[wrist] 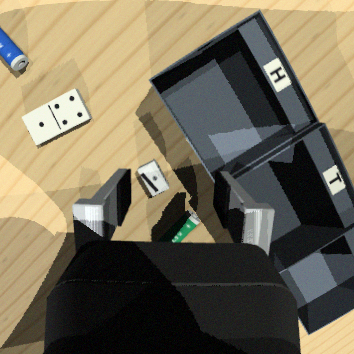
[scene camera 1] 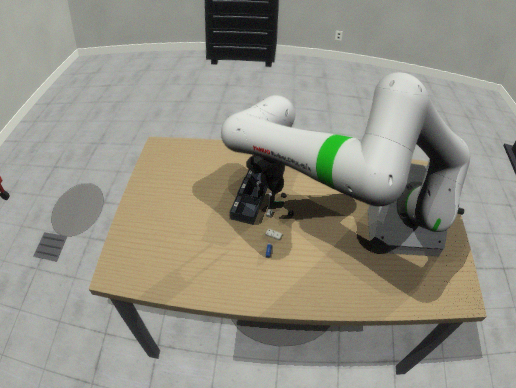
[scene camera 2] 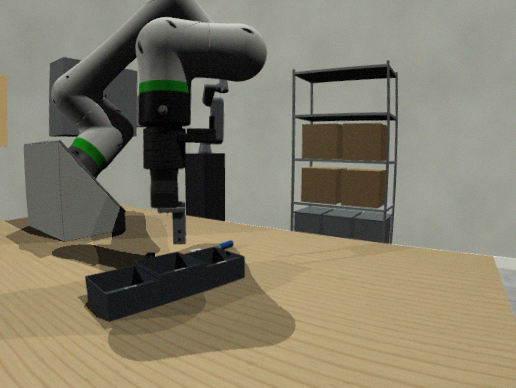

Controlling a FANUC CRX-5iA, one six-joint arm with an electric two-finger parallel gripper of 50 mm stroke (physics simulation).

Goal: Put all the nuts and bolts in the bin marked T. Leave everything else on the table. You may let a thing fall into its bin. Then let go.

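Frame: origin at the arm's base, x ahead, y left, z up, level; centimetres.
Seen in the pictures: gripper, fingertip midpoint: (wrist: 172,186) (scene camera 1: 265,201) (scene camera 2: 179,239); arm's base, origin of the base link: (scene camera 1: 415,203) (scene camera 2: 71,174).
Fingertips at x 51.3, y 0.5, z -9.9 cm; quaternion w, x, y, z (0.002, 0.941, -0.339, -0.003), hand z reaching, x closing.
Offsets run from my fingertips to a thing's top centre. "pt": to the spot under its first point.
A small dark nut @(dz -5.2, dx -5.1, dy -9.4 cm) (scene camera 1: 283,195) lies on the table beside the black three-part tray; my gripper body hides it in the wrist view. The bin marked T @(dz -1.4, dx +5.8, dy -6.8 cm) (wrist: 318,150) is the tray's middle compartment; part of its floor is in deep shadow. My gripper (scene camera 1: 265,195) (scene camera 2: 172,240) (wrist: 172,186) is open and empty, pointing down above the table at the tray's side. In the wrist view its right finger is at the tray's near edge. A green battery @(dz -4.6, dx -3.4, dy -4.7 cm) (wrist: 186,228) and a small silver sharpener @(dz -4.9, dx -1.7, dy +0.3 cm) (wrist: 153,178) lie below and ahead of the fingers. No bolt can be made out.
The tray (scene camera 1: 242,218) (scene camera 2: 130,305) also has a bin marked H @(pt dz -2.5, dx +10.7, dy +4.5 cm) (wrist: 260,25) at one end. A white domino @(dz -5.3, dx -4.7, dy +8.9 cm) (scene camera 1: 273,234) (wrist: 56,117) and a blue battery @(dz -4.6, dx -4.3, dy +16.1 cm) (scene camera 1: 269,250) (scene camera 2: 226,244) (wrist: 10,49) lie farther off. A black die @(dz -4.4, dx -9.0, dy -0.9 cm) (scene camera 1: 290,213) lies near the sharpener.
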